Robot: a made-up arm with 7 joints. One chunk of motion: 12 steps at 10 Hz.
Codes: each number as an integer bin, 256 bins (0 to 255) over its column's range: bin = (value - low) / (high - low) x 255, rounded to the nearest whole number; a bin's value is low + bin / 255 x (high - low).
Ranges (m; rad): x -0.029..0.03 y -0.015..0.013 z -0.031..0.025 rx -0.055..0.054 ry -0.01..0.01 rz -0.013..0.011
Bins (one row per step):
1: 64 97 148 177 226 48
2: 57 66 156 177 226 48
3: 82 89 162 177 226 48
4: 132 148 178 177 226 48
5: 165 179 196 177 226 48
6: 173 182 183 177 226 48
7: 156 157 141 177 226 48
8: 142 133 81 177 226 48
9: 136 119 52 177 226 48
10: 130 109 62 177 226 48
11: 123 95 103 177 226 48
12: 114 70 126 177 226 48
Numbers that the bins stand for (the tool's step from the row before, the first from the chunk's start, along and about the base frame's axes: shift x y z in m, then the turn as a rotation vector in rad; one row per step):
1: -0.01419 -0.00435 0.00150 0.02066 0.00773 -0.00848
2: -0.01581 -0.00775 0.00326 0.02066 0.00773 -0.00848
3: -0.01003 -0.00523 0.00458 0.02066 0.00773 -0.00848
4: 0.00154 0.00125 0.00809 0.02066 0.00773 -0.00848
5: 0.00918 0.00465 0.01204 0.02066 0.00773 -0.00848
6: 0.01103 0.00498 0.00919 0.02066 0.00773 -0.00848
7: 0.00709 0.00224 -0.00004 0.02066 0.00773 -0.00848
8: 0.00385 -0.00040 -0.01321 0.02066 0.00773 -0.00848
9: 0.00247 -0.00193 -0.01958 0.02066 0.00773 -0.00848
10: 0.00108 -0.00303 -0.01738 0.02066 0.00773 -0.00848
11: -0.00054 -0.00457 -0.00838 0.02066 0.00773 -0.00848
12: -0.00262 -0.00731 -0.00333 0.02066 0.00773 -0.00848

